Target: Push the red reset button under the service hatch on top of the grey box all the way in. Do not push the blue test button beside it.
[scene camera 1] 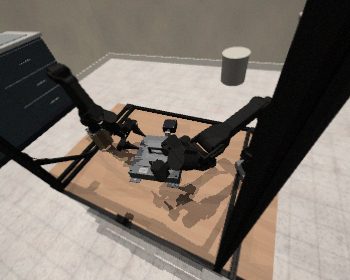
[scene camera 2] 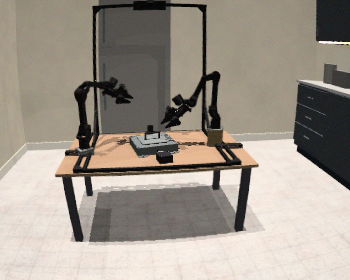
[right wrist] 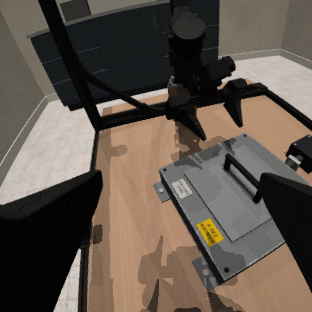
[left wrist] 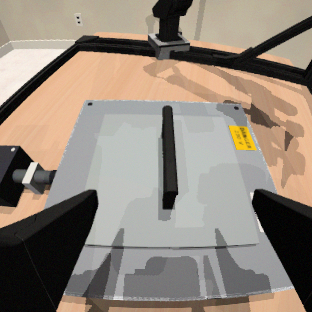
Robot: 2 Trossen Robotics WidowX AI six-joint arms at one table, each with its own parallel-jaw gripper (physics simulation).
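The grey box (scene camera 1: 141, 161) (scene camera 2: 150, 150) (left wrist: 79, 150) (right wrist: 195, 207) lies on the table. Its service hatch (left wrist: 130, 170) (right wrist: 215, 195), a flat grey panel, lies down on top, with a black bar handle (left wrist: 170, 150) (right wrist: 245, 171) standing up from it. The red and blue buttons do not show in any view. My left gripper (scene camera 2: 165, 124) (left wrist: 175, 197) (right wrist: 223, 132) is open and empty, above and off one side of the box, its fingers apart from the handle. My right gripper (scene camera 2: 131, 99) (right wrist: 181, 179) is open and empty, held high over the other side.
A black block (scene camera 1: 170, 125) (scene camera 2: 164, 157) (left wrist: 10, 172) (right wrist: 302, 151) with a short grey stub stands close beside the box. A yellow danger label (left wrist: 242, 138) (right wrist: 210, 231) is on the box top. Metal mounting tabs stick out at the box's foot. A black frame runs around the table.
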